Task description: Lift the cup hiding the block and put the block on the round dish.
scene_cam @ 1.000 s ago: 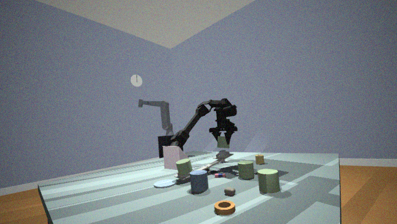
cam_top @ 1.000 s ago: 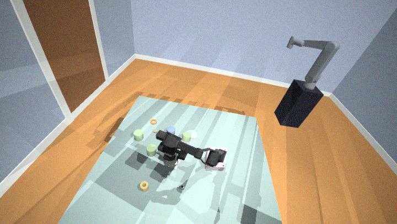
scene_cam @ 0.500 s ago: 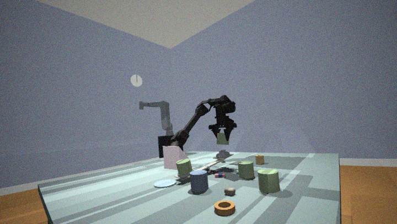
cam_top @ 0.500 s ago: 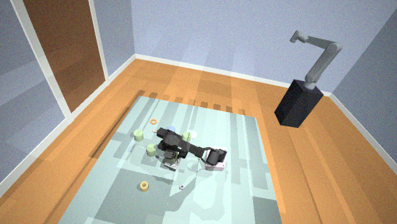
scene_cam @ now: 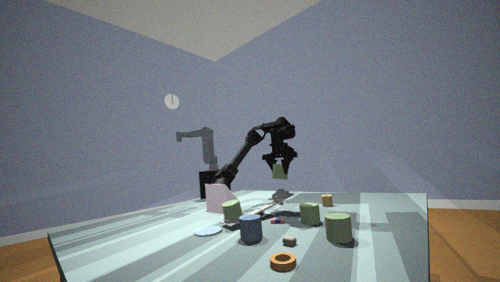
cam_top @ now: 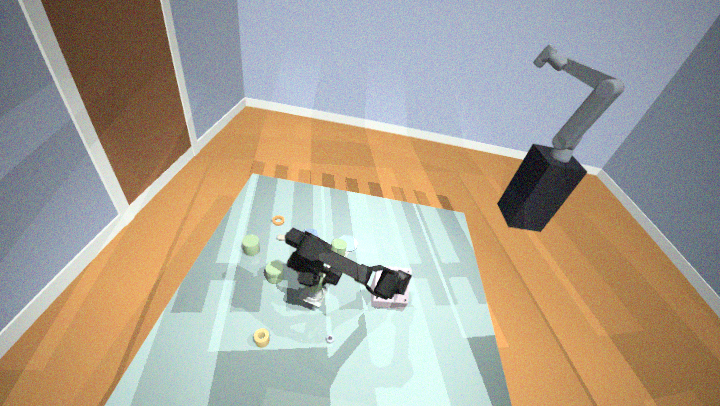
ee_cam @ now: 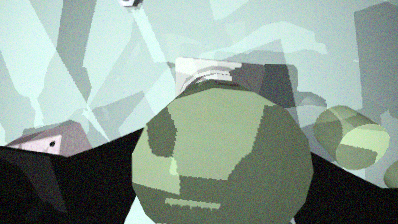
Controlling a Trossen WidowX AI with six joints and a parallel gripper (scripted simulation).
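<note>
The grey block is 10 mm to the right of my gripper tip and 80 mm below it. Round my gripper tip: small balance 30 mm behind, 130 mm to the right, 130 mm below; then blue cylinder 70 mm ahead, 340 mm to the right, 130 mm below; then red-and-blue eraser 60 mm ahead, 160 mm to the right, 170 mm below.
</note>
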